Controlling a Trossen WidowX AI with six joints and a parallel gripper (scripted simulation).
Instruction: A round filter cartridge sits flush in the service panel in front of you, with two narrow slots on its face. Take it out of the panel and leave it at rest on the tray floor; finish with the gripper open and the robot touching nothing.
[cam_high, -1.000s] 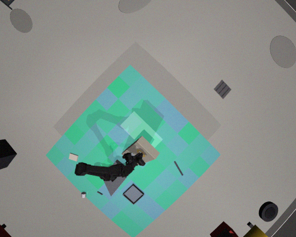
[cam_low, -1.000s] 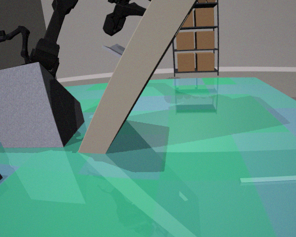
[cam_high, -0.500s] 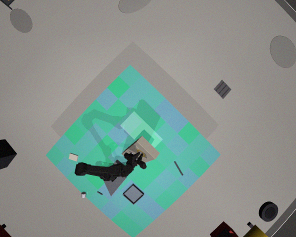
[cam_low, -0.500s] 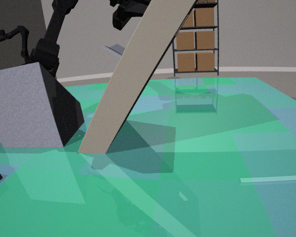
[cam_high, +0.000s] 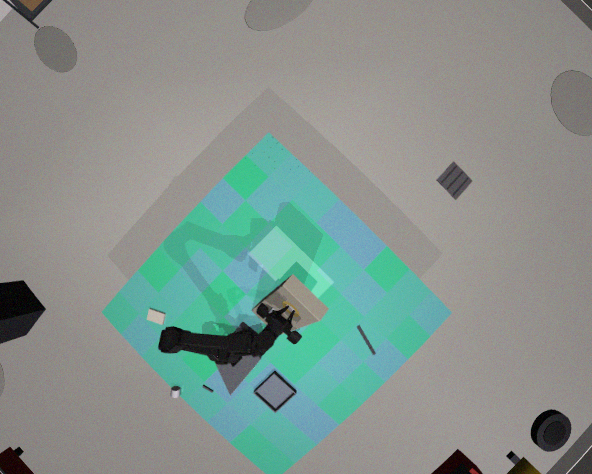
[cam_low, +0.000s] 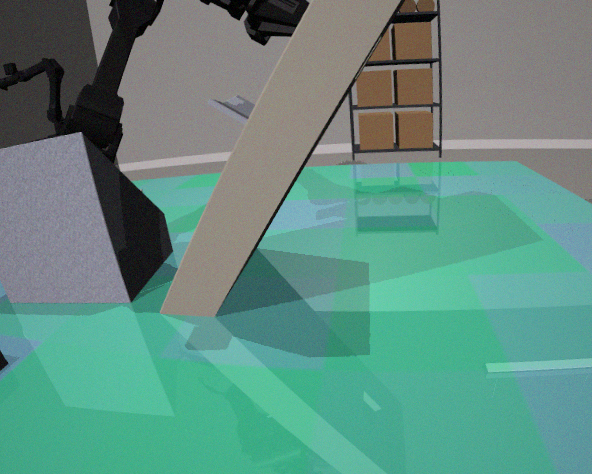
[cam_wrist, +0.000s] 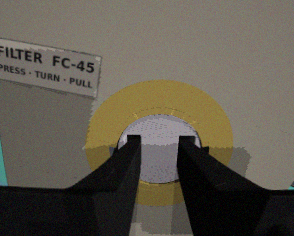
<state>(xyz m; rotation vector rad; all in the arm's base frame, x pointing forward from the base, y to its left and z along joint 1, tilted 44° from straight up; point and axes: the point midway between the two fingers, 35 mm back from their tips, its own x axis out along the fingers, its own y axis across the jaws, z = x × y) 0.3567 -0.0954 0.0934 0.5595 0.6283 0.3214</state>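
Right now my gripper tip is 43 cm past the dark-rimmed tray, 28 cm to the left of it and 27 cm above it. Also, from my gripper tip: small beige box: 59 cm behind, 42 cm to the left, 28 cm below; round grey filter cartridge: 1 cm ahead, 1 cm below.
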